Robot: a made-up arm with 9 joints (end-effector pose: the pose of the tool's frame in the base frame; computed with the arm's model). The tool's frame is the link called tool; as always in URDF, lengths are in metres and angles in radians.
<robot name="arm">
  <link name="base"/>
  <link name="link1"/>
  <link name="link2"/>
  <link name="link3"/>
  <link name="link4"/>
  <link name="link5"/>
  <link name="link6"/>
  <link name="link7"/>
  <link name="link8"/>
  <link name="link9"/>
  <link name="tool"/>
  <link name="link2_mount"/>
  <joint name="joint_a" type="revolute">
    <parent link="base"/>
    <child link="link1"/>
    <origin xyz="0 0 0.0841" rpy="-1.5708 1.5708 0"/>
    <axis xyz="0 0 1"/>
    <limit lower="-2.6" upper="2.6" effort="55" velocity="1.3"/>
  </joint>
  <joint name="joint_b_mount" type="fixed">
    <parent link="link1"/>
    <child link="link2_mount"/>
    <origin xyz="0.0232 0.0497 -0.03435"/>
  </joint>
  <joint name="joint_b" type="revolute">
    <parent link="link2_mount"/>
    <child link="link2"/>
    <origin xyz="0.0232 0.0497 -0.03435" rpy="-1.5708 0 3.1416"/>
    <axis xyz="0 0 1"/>
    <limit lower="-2.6" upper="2.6" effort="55" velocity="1.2"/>
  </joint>
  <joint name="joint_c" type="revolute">
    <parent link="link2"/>
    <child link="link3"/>
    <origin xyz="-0.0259 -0.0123 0.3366" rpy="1.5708 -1.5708 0"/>
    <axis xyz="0 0 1"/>
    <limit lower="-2.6" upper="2.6" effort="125" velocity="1.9"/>
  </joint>
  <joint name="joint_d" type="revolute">
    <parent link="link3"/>
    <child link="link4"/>
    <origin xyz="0.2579 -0.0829 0.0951" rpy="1.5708 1.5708 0"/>
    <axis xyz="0 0 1"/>
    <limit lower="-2.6" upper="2.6" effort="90" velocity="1.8"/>
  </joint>
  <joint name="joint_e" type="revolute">
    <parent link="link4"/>
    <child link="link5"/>
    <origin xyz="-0.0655 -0.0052 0.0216" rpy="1.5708 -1.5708 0"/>
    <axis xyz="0 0 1"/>
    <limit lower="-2.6" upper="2.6" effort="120" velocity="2.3"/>
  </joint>
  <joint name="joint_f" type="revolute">
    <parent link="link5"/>
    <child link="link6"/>
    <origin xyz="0.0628 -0.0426 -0.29" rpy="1.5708 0 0"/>
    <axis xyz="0 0 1"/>
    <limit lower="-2.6" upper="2.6" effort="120" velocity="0.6"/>
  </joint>
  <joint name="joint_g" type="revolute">
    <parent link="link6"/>
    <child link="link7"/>
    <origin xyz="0.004 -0.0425 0.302" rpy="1.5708 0 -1.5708"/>
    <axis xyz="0 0 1"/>
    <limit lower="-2.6" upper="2.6" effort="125" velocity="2"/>
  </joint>
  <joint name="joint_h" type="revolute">
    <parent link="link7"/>
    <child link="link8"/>
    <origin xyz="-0.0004 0.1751 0.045" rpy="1.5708 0 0"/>
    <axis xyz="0 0 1"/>
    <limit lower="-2.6" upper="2.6" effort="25" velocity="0.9"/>
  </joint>
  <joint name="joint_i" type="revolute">
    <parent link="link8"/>
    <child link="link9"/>
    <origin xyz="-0.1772 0.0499 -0.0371" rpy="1.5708 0 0"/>
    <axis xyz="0 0 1"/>
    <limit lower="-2.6" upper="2.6" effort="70" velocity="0.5"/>
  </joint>
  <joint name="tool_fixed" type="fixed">
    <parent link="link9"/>
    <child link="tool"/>
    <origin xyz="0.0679 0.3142 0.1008"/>
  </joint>
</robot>
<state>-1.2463 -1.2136 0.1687 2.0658 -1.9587 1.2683 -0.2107 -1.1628 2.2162</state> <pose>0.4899 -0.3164 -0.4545 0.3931 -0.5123 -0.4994 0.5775</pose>
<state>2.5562 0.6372 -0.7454 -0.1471 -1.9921 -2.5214 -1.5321 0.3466 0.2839</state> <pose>-0.6913 0.0676 -0.6675 0.0783 -0.8277 0.4848 -0.2717</pose>
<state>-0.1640 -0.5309 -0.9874 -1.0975 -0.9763 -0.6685 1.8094 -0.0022 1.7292</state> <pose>0.1596 0.1264 0.5736 0.8130 0.4115 -0.4043 0.0784</pose>
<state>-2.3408 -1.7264 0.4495 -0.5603 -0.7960 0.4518 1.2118 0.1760 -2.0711</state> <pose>-0.2179 -0.4381 0.1240 0.4813 -0.8745 -0.0283 -0.0524</pose>
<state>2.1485 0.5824 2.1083 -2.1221 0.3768 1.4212 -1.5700 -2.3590 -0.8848</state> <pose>-0.4903 0.0000 -0.4152 0.1630 0.3882 0.8642 -0.2755</pose>
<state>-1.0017 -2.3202 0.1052 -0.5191 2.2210 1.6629 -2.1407 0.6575 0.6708</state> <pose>1.0526 -0.1443 0.4480 0.3271 -0.4875 -0.7943 0.1566</pose>
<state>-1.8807 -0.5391 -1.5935 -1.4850 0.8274 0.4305 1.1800 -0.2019 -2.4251</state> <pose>0.2969 0.0140 0.0113 0.4231 -0.6723 -0.5630 -0.2281</pose>
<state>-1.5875 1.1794 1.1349 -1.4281 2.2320 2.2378 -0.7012 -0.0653 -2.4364</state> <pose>0.1780 0.6904 1.2069 0.7297 0.1217 -0.6484 0.1797</pose>
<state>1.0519 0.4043 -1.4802 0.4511 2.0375 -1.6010 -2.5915 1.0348 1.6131</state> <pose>0.7187 -0.0619 0.7068 0.1014 0.6113 0.5824 0.5262</pose>
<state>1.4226 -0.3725 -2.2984 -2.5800 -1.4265 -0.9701 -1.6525 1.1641 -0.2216</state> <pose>0.0846 -0.0068 -0.3076 0.8253 0.1640 -0.5367 0.0630</pose>
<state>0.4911 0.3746 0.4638 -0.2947 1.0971 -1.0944 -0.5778 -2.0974 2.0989</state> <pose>0.4114 -0.5908 -0.1630 0.3756 0.0534 0.0390 0.9244</pose>
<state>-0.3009 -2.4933 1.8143 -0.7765 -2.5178 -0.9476 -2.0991 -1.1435 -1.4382</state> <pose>-0.1221 -0.5273 0.7263 0.8198 0.2385 -0.4902 0.1756</pose>
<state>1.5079 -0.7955 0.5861 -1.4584 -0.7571 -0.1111 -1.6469 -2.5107 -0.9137</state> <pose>0.0663 -0.4354 -0.0568 0.8239 0.4253 -0.3420 -0.1529</pose>
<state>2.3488 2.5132 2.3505 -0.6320 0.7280 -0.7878 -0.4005 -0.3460 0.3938</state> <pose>0.0196 0.2528 -0.4517 0.2009 -0.8995 -0.1600 -0.3535</pose>
